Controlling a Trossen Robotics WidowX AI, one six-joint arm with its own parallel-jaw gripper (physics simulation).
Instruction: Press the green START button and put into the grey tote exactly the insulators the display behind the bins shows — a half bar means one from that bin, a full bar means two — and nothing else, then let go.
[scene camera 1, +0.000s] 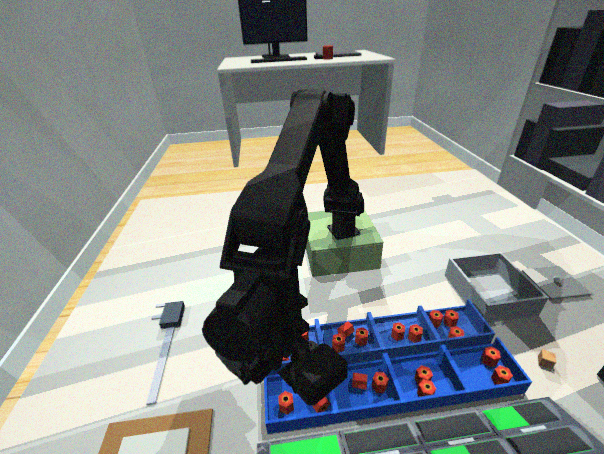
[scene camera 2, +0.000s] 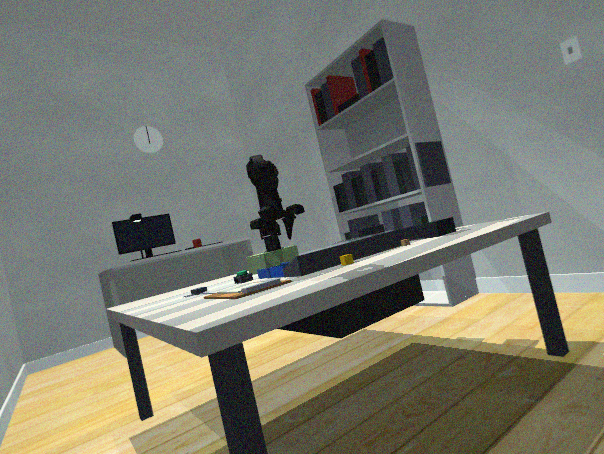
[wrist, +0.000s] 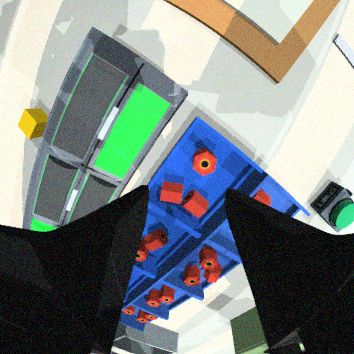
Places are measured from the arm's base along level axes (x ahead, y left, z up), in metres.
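Where they show: gripper, fingertip midpoint: (scene camera 1: 287, 379) (scene camera 2: 283, 241) (wrist: 187, 194); arm's base at its link origin: (scene camera 1: 343, 230) (scene camera 2: 273, 250) (wrist: 283, 345).
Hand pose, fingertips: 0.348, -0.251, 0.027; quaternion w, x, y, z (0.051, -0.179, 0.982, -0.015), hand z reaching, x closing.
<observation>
Each offset is from my fingertips to the top centre of the thing, as dx, dy, dz. "spot": to the spot under its first point.
My gripper (wrist: 187, 194) is partly open and empty, above the end bin of the blue bin tray (scene camera 1: 350, 414) (wrist: 172, 150). Red insulators @[-0.017, -0.003, -0.080] (scene camera 1: 285, 401) (wrist: 204, 162) lie in the bins; three show in that end bin, two of them near the line between the fingertips. The arm hides some bins in scene camera 1. The grey tote @[-0.104, +0.499, -0.056] (scene camera 1: 515, 307) stands at the right with no insulator visible inside. The green START button @[-0.231, -0.028, -0.070] (wrist: 345, 215) (scene camera 2: 243, 273) is hidden in scene camera 1. The display @[spot: +0.112, -0.067, -0.055] (wrist: 100, 45) shows a full green bar at the near end and two half bars farther along; its lower row is cut off in scene camera 1.
A grey lid @[-0.076, +0.666, -0.103] (scene camera 1: 570, 290) lies beside the tote. An orange-brown cube (scene camera 1: 547, 359) (scene camera 2: 405, 242) lies right of the tray. A yellow cube @[+0.207, +0.042, -0.083] (wrist: 33, 123) (scene camera 2: 346, 259) lies beyond the display. A caliper @[-0.220, -0.210, -0.091] (scene camera 1: 172, 315) and a brown frame @[spot: -0.032, -0.131, -0.104] (scene camera 1: 206, 425) (wrist: 255, 57) lie at the left.
</observation>
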